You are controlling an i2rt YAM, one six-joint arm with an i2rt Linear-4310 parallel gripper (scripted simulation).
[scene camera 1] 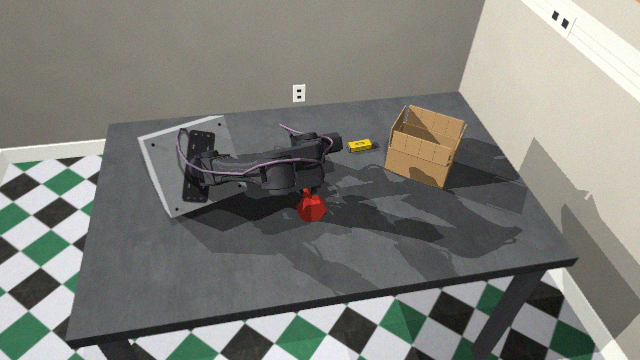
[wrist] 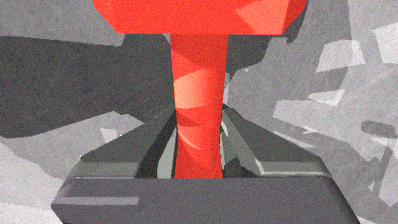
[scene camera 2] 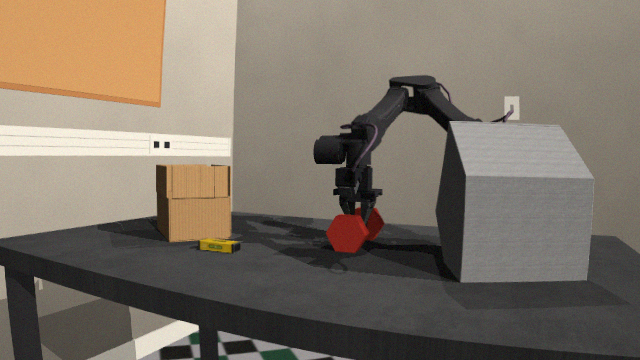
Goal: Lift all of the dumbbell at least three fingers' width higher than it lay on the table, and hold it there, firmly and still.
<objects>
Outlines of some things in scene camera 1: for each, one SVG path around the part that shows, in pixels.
A cardboard box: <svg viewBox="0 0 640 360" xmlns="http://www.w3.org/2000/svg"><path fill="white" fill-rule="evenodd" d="M411 106L409 107L406 123L403 122L405 109L392 126L385 170L442 189L466 129L465 127L459 139L464 121Z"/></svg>
</objects>
